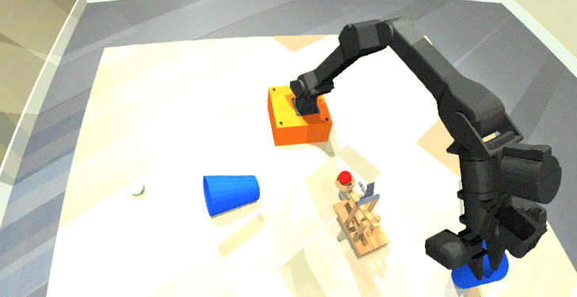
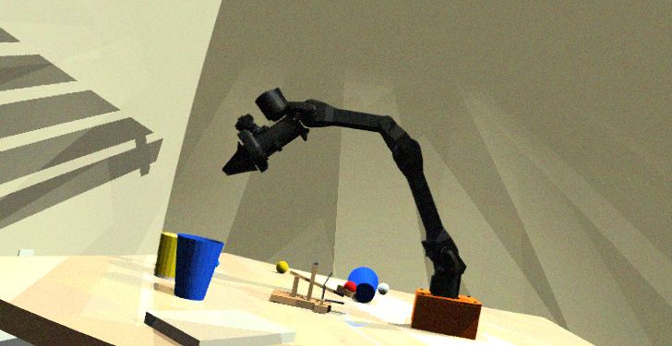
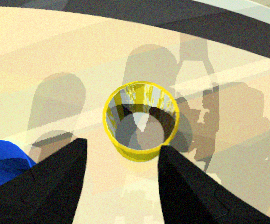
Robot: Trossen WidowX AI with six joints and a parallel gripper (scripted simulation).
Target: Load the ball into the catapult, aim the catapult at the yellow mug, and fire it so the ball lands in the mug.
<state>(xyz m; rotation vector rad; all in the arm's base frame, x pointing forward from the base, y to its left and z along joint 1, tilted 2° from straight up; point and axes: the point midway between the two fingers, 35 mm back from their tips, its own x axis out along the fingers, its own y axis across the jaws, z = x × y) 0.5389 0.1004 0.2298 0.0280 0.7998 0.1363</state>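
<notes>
My gripper tip is 340 mm past the red ball, 210 mm above it and 70 mm to the left of it. Also, from my gripper tip: flat white slab: 340 mm to the left, 260 mm below, 180 mm behind; then yellow mug: 240 mm below, 80 mm ahead; then wooden catapult: 270 mm behind, 220 mm below, 50 mm to the right.
</notes>
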